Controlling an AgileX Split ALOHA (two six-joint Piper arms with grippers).
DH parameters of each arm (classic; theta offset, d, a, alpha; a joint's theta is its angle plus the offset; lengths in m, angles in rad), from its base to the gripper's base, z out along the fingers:
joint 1: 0 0.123 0 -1.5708
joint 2: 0.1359 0 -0.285 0
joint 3: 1.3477 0 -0.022 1.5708
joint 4: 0 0.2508 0 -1.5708
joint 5: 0 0 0.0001 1.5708
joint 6: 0 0.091 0 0
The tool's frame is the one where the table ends.
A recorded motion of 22 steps. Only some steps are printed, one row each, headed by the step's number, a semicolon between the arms.
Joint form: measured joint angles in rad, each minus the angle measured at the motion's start. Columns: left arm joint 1, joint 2, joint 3, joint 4, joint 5, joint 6; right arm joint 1, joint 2, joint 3, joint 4, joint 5, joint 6.
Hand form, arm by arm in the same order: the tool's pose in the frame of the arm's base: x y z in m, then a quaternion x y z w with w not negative. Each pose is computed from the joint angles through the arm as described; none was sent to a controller.
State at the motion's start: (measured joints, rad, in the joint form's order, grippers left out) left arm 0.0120 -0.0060 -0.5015 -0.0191 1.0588 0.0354; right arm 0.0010 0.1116 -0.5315 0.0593 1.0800 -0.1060
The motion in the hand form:
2: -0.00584 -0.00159 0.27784 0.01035 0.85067 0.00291 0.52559; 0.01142 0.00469 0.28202 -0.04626 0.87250 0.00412 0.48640
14: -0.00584 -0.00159 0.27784 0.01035 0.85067 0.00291 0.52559; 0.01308 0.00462 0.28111 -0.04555 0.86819 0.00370 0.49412
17: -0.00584 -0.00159 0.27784 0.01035 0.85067 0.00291 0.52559; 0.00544 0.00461 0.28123 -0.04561 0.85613 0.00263 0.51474
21: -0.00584 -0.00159 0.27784 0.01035 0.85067 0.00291 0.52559; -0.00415 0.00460 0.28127 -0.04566 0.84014 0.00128 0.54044
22: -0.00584 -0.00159 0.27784 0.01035 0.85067 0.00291 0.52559; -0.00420 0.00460 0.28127 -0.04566 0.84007 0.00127 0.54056
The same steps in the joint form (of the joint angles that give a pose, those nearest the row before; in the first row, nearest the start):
2: 0.0000 0.0000 0.0000 0.0000 0.0000 0.0000; -0.0001 -0.0020 0.0175 0.0001 -0.0320 -0.0001
14: 0.0000 0.0000 0.0000 0.0000 0.0000 0.0000; 0.0000 -0.0047 0.0275 0.0000 -0.0571 0.0000
17: 0.0000 0.0000 0.0000 0.0000 0.0000 0.0000; 0.0000 -0.0537 0.0287 0.0000 -0.0571 0.0000
21: 0.0000 0.0000 0.0000 0.0000 0.0000 0.0000; 0.0000 -0.1142 0.0287 0.0000 -0.0571 0.0000
22: 0.0000 0.0000 0.0000 0.0000 0.0000 0.0000; 0.0000 -0.1145 0.0287 0.0000 -0.0571 0.0000

